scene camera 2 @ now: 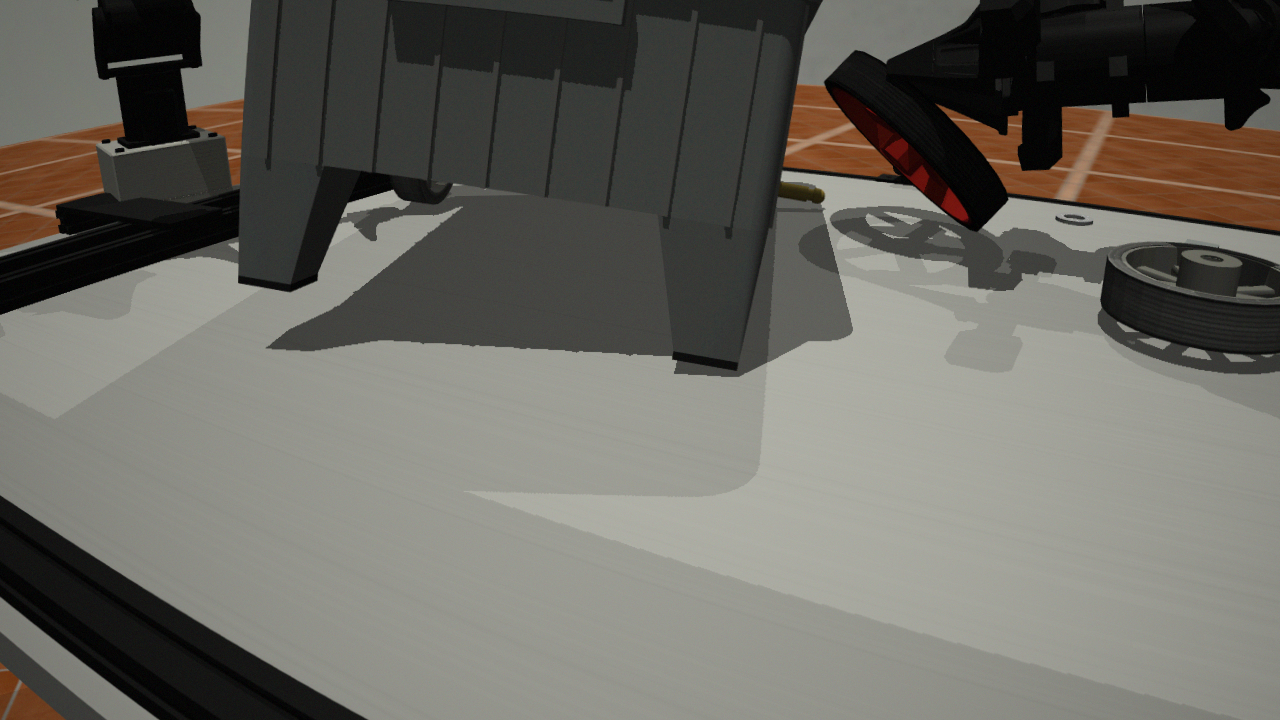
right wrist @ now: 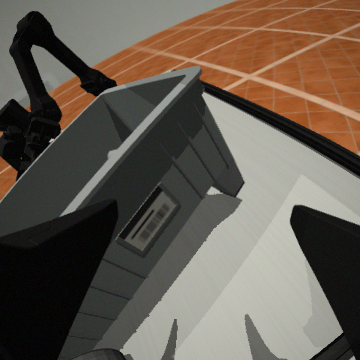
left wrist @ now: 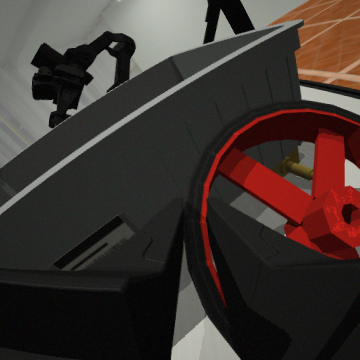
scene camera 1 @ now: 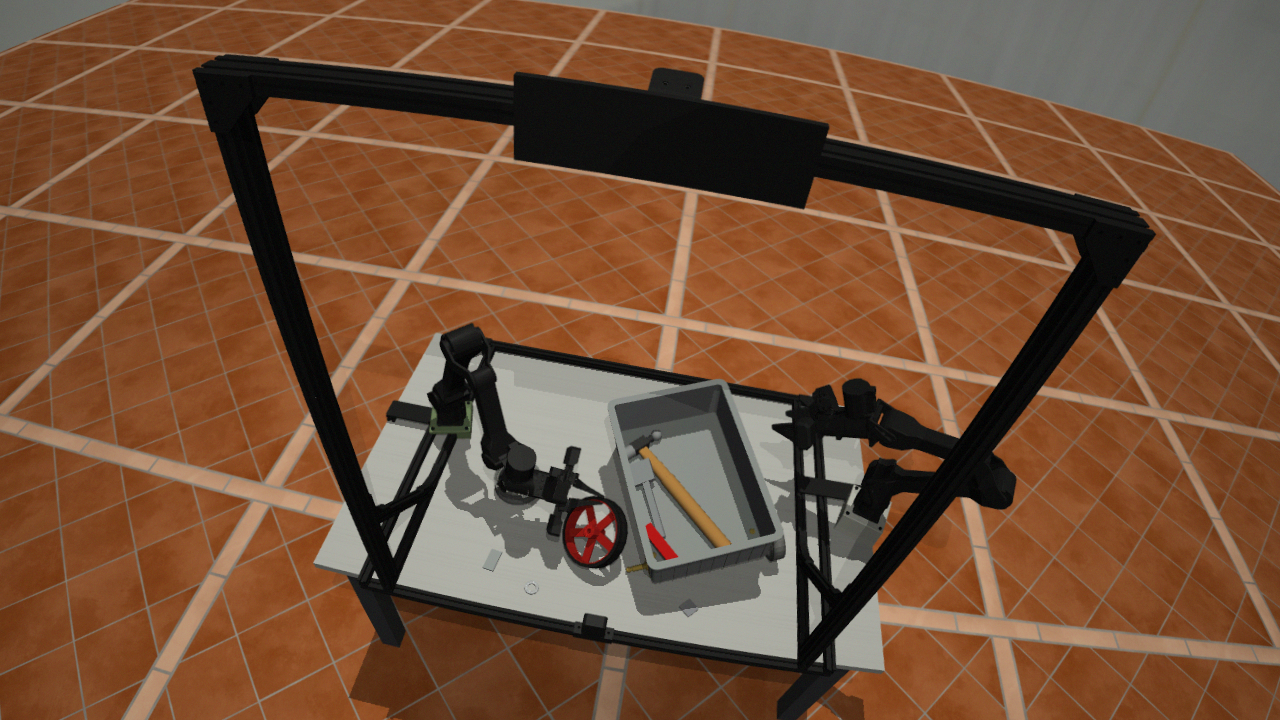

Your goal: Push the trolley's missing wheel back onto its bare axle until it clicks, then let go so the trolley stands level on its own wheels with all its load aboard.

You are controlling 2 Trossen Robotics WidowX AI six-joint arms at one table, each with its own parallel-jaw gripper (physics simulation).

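Frame: origin at the left arm's base, x ahead, y down, z left, level; metres.
Seen in the pictures: left gripper, fingertip midpoint: (scene camera 2: 889, 74) (left wrist: 193, 206) (scene camera 1: 603, 500); right gripper, fingertip midpoint: (right wrist: 205, 210) (scene camera 1: 779, 419); left arm's base, link origin: (scene camera 1: 451, 415); right arm's base, link origin: (scene camera 2: 158, 139) (scene camera 1: 868, 508).
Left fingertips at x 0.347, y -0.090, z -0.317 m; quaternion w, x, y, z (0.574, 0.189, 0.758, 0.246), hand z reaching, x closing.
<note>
Pixels of each thing's top centre, then the offset from my left fingertips to it. "*": a spot on its surface instead.
- grey trolley, surface spot: (scene camera 2: 537, 107) * dx +0.150, dy -0.003, dz +0.230 m
- wooden-handled hammer, top centre: (scene camera 1: 684, 483) dx +0.183, dy +0.014, dz +0.043 m
- red-handled tool, top centre: (scene camera 1: 664, 544) dx +0.123, dy +0.046, dz -0.087 m
- loose grey-hubbed wheel, surface spot: (scene camera 2: 1208, 300) * dx -0.163, dy +0.081, dz +0.172 m
- mounted wheel, top centre: (scene camera 2: 420, 69) (scene camera 1: 778, 521) dx +0.370, dy +0.006, dz -0.074 m
- pale ring, top centre: (scene camera 2: 1074, 217) (scene camera 1: 531, 587) dx -0.155, dy +0.115, dz -0.134 m
- small grey plate, top centre: (scene camera 2: 1199, 248) (scene camera 1: 492, 559) dx -0.237, dy +0.115, dz -0.066 m
- dark square, surface spot: (scene camera 1: 687, 608) * dx +0.165, dy +0.115, dz -0.204 m
The grey trolley (scene camera 1: 756, 474) (scene camera 2: 537, 107) (left wrist: 135, 165) (right wrist: 172, 160) holds a wooden-handled hammer (scene camera 1: 684, 497) and a red-handled tool (scene camera 1: 660, 541). Its bare brass axle (scene camera 1: 636, 568) (scene camera 2: 799, 191) (left wrist: 300, 169) sticks out low at the side facing the red wheel (scene camera 1: 590, 531) (scene camera 2: 939, 147) (left wrist: 270, 192). My left gripper (scene camera 1: 572, 504) (left wrist: 193, 206) is shut on that wheel's rim and holds it tilted above the table. In the left wrist view the axle shows between spokes, off the hub. My right gripper (scene camera 1: 780, 416) (right wrist: 205, 210) is open and empty, beside the trolley's other side.
A loose grey-hubbed wheel (scene camera 2: 1208, 300) lies flat near the left arm. A mounted wheel (scene camera 1: 776, 548) (scene camera 2: 425, 189) shows at the trolley's other side. A pale ring (scene camera 1: 531, 587) (scene camera 2: 1074, 218), a small grey plate (scene camera 1: 492, 559) and a dark square (scene camera 1: 687, 608) lie on the table. Black frame posts flank it.
</note>
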